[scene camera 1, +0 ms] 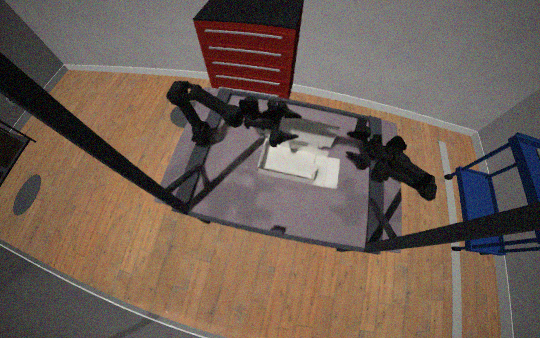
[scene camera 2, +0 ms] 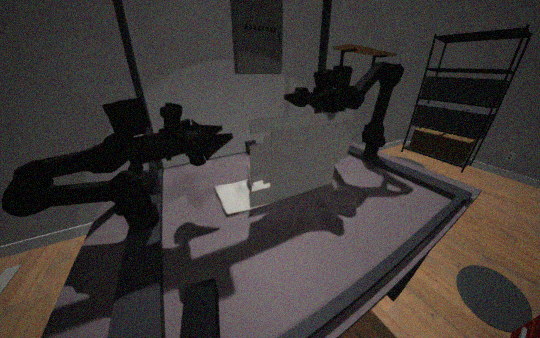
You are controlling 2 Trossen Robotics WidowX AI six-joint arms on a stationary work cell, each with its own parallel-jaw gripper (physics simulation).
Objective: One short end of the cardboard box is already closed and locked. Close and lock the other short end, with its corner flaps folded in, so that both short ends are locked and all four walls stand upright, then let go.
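Places are measured from the left arm's base along level axes (x ahead, y left, z up), in centimetres.
Pixels of known places: left gripper, fingertip midpoint: (scene camera 1: 300, 126) (scene camera 2: 292, 98); right gripper, fingertip midpoint: (scene camera 1: 346, 142) (scene camera 2: 226, 131); left arm's base, link origin: (scene camera 1: 203, 141) (scene camera 2: 369, 155); right arm's base, link origin: (scene camera 1: 377, 176) (scene camera 2: 144, 222).
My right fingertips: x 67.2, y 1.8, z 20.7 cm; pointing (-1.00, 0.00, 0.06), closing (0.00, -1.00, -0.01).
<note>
For each thing: its top centre in the pictures, then the offset to it from my right fingertips. "pt": a spot on its surface instead. Level surfaces: height alone.
- white cardboard box, top centre: (scene camera 1: 288, 163) dx -22.0, dy -3.8, dz -22.4 cm
- small corner piece, surface spot: (scene camera 2: 260, 186) pt dx -11.0, dy -5.5, dz -22.4 cm
- table, surface height: dz -22.6 cm
The white cardboard box (scene camera 1: 290, 162) lies on the table with its floor showing. Its left short end (scene camera 1: 262, 156) stands up; its lid (scene camera 1: 314, 141) (scene camera 2: 295, 160) stands raised at the back in scene camera 1. The flap of the other short end (scene camera 1: 328, 174) (scene camera 2: 234, 198) lies flat on the table, at the right in scene camera 1. A small corner piece (scene camera 2: 260, 186) shows at that end; the exact fold of the corner flaps is unclear. My left gripper (scene camera 1: 297, 127) (scene camera 2: 289, 96) is open and empty near the lid's upper left part. My right gripper (scene camera 1: 349, 143) (scene camera 2: 226, 132) is open and empty, beyond the open end.
The table (scene camera 1: 240, 205) (scene camera 2: 280, 260) has a dark frame with posts rising at its corners. A red drawer cabinet (scene camera 1: 247, 55) stands behind it in scene camera 1, and a blue cart (scene camera 1: 477, 192) at the right. A shelf rack (scene camera 2: 482, 35) stands at the right in scene camera 2.
</note>
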